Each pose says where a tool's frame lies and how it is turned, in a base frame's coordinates. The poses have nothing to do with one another.
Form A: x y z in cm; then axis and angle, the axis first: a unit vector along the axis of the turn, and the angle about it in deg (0 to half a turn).
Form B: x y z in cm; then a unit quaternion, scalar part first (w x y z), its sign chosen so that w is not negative. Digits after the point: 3 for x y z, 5 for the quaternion.
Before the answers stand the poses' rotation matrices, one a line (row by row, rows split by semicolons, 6 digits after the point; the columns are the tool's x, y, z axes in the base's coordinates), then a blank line. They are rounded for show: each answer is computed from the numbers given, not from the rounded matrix.
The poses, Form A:
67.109 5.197 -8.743 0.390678 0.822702 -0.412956 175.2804
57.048 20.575 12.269 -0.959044 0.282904 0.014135 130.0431
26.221 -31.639 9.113 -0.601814 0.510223 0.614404 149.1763
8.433 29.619 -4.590 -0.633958 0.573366 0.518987 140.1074
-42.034 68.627 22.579 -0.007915 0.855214 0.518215 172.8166
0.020 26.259 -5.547 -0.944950 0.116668 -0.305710 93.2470
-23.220 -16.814 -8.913 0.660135 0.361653 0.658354 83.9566
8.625 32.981 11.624 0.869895 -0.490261 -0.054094 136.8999
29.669 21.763 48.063 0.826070 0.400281 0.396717 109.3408
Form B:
-0.691868 0.675711 -0.254427; 0.607755 0.354772 -0.710472; -0.389810 -0.646182 -0.656122
0.868146 -0.456694 0.194303; -0.435052 -0.511838 0.740778; -0.238858 -0.727635 -0.643035
-0.185546 -0.885565 -0.425848; -0.255927 -0.374865 0.891054; -0.948722 0.274318 -0.157085
-0.056985 -0.975230 -0.213725; -0.309525 -0.186267 0.932469; -0.949182 0.119290 -0.291244
-0.992026 -0.078285 0.098770; 0.051316 0.464890 0.883880; -0.115112 0.881901 -0.457165
0.886866 0.188729 0.421724; -0.421709 -0.042258 0.905746; 0.188762 -0.981119 0.042112
0.495180 -0.441090 0.748489; 0.868299 0.222304 -0.443438; 0.029203 0.869494 0.493079
0.579083 -0.700911 -0.416398; -0.774833 -0.314306 -0.548494; 0.253569 0.640262 -0.725098
0.577203 0.065842 0.813942; 0.814498 -0.117897 -0.568061; 0.058560 0.990841 -0.121679

67.109 5.197 -8.743 0.04117 0.39035 0.82200 -0.41261
57.048 20.575 12.269 0.42228 -0.86934 0.25644 0.01281
26.221 -31.639 9.113 0.26576 -0.58017 0.49188 0.59231
8.433 29.619 -4.590 0.34114 -0.59593 0.53897 0.48785
-42.034 68.627 22.579 0.06265 -0.00790 0.85353 0.51720
0.020 26.259 -5.547 0.68679 -0.68684 0.08480 -0.22221
-23.220 -16.814 -8.913 0.74340 0.44153 0.24189 0.44034
8.625 32.981 11.624 0.36731 0.80909 -0.45599 -0.05031
29.669 21.763 48.063 0.57828 0.67394 0.32656 0.32366

